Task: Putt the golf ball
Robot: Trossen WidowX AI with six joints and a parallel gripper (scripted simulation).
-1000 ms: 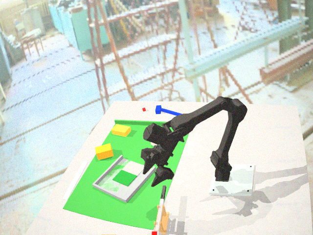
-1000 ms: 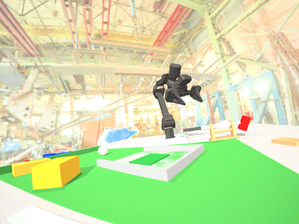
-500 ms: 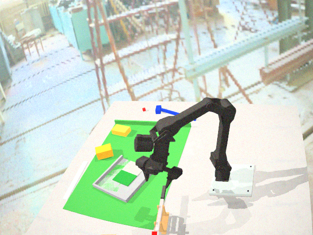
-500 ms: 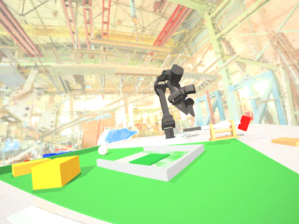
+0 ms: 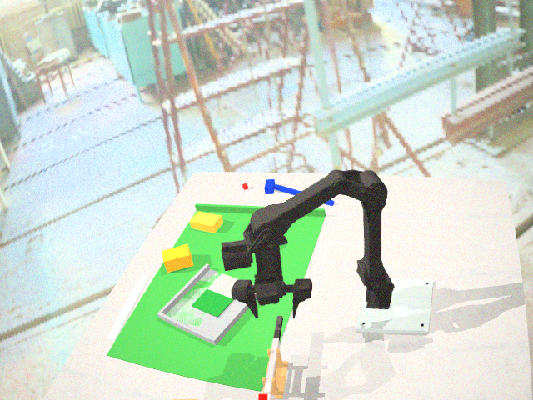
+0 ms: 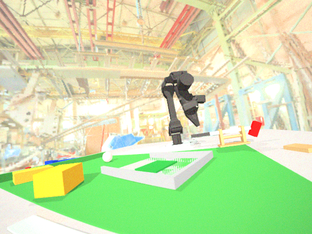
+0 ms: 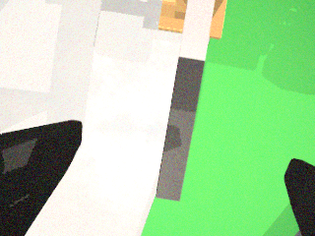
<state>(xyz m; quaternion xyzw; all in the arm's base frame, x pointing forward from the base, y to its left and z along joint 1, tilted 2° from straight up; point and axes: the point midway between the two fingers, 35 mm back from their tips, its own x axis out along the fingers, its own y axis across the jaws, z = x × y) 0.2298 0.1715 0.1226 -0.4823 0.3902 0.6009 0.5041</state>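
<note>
My gripper tip is now 13 cm to the right of the wooden putter stand, 7 cm above it and 3 cm past it. The rest, counted from my gripper tip: red piece: 69 cm to the right, 37 cm ahead, 9 cm below; white golf ball: 37 cm to the right, 18 cm ahead, 8 cm below.
</note>
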